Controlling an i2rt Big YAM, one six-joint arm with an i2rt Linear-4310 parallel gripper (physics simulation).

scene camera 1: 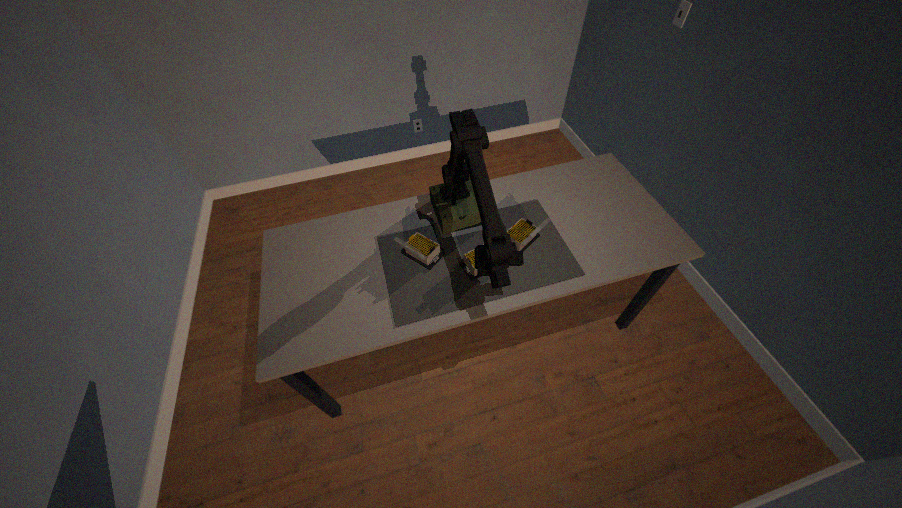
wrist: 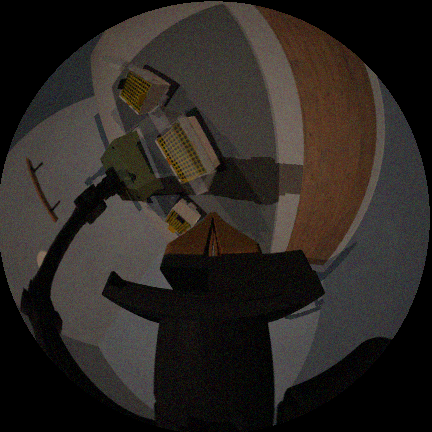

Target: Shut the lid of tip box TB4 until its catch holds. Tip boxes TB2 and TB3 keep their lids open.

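Pixels of known places: gripper, between the fingertips: (scene camera 1: 479, 265) (wrist: 212, 216); arm's base, origin of its link: (scene camera 1: 454, 193) (wrist: 115, 180).
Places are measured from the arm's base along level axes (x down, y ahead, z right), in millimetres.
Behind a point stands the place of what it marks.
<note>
The middle tip box, which I take as TB4 (scene camera 1: 470, 259) (wrist: 185, 150), stands on the mat with its yellow rack showing. In the wrist view a clear lid seems to lie over the rack; whether its catch holds cannot be told. My arm hides part of this box in the scene view. My gripper (wrist: 212, 216) @(x -81, y 467, z 51 mm) is shut and empty, above the mat near this box; its fingertips do not show clearly in the scene view. The outer boxes, TB3 (scene camera 1: 522, 232) @(x 30, y 289, z -208 mm) (wrist: 134, 91) @(x 29, y 283, z -197 mm) and TB2 (scene camera 1: 422, 247) @(x 29, y 235, z 214 mm) (wrist: 183, 216) @(x 25, y 268, z 178 mm), have uncovered racks, with clear lids tilted open in the scene view.
The dark mat (scene camera 1: 410, 302) @(x 86, y 439, z 318 mm) (wrist: 225, 65) @(x 87, y 471, z -161 mm) lies on the pale table (scene camera 1: 302, 271) @(x 90, y 152, z 718 mm) (wrist: 290, 125) @(x 90, y 558, z -23 mm). The green robot base (scene camera 1: 463, 217) @(x 12, y 144, z 6 mm) (wrist: 131, 162) @(x 28, y 146, z -28 mm) stands behind the boxes. The outer boxes flank the middle one closely. The table's front edge is close to the mat.
</note>
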